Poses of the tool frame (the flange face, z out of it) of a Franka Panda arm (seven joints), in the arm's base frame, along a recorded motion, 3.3 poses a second.
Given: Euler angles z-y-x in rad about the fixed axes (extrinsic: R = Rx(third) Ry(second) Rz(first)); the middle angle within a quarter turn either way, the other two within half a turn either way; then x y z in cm.
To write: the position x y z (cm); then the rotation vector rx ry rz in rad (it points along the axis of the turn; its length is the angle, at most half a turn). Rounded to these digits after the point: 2 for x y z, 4 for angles.
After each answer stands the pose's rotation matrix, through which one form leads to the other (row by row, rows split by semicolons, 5 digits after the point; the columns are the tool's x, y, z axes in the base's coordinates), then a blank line. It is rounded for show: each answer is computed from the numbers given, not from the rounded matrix.
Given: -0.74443 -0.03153 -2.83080 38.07 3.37 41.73
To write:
38.07 3.37 41.73 -2.6414 -1.0388 -0.1200
0.73511 0.67722 -0.03152; 0.65218 -0.69371 0.30566; 0.18513 -0.24525 -0.95162

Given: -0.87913 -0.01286 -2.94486 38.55 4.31 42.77
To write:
38.55 4.31 42.77 -2.6744 -1.2597 -0.1069
0.63777 0.77012 -0.01286; 0.75693 -0.62358 0.19545; 0.14250 -0.13439 -0.98063

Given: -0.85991 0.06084 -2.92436 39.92 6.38 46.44
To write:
39.92 6.38 46.44 -2.6962 -1.2256 -0.2165
0.65130 0.75638 0.06080; 0.73142 -0.64710 0.21513; 0.20207 -0.09564 -0.97469

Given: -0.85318 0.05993 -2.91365 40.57 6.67 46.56
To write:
40.57 6.67 46.56 -2.6905 -1.2117 -0.2203
0.65641 0.75202 0.05989; 0.72499 -0.65078 0.22557; 0.20861 -0.10464 -0.97238

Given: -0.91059 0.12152 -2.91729 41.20 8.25 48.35
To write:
41.20 8.25 48.35 -2.6833 -1.2910 -0.3102
0.60876 0.78404 0.12122; 0.75354 -0.61921 0.22079; 0.24817 -0.04306 -0.96776

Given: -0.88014 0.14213 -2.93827 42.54 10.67 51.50
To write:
42.54 10.67 51.50 -2.7244 -1.2587 -0.3237
0.63062 0.76306 0.14165; 0.73673 -0.64597 0.19989; 0.24403 -0.02169 -0.96953

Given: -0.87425 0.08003 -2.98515 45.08 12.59 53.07
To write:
45.08 12.59 53.07 -2.7460 -1.2726 -0.2102
0.63952 0.76461 0.07994; 0.74970 -0.64329 0.15531; 0.17018 -0.03939 -0.98463

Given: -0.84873 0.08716 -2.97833 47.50 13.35 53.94
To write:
47.50 13.35 53.94 -2.7572 -1.2339 -0.2218
0.65843 0.74759 0.08705; 0.73111 -0.66277 0.16192; 0.17874 -0.04297 -0.98296

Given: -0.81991 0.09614 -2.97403 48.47 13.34 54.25
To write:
48.47 13.34 54.25 -2.7721 -1.1914 -0.2341
0.67914 0.72771 0.09599; 0.70992 -0.68444 0.16601; 0.18651 -0.04460 -0.98144

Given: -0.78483 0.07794 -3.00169 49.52 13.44 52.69
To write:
49.52 13.44 52.69 -2.8086 -1.1534 -0.1907
0.70536 0.70456 0.07786; 0.69212 -0.70827 0.13902; 0.15310 -0.04417 -0.98722

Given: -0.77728 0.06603 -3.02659 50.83 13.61 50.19
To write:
50.83 13.61 50.19 -2.8303 -1.1526 -0.1601
0.71127 0.69981 0.06598; 0.69131 -0.71343 0.11450; 0.12720 -0.03583 -0.99123

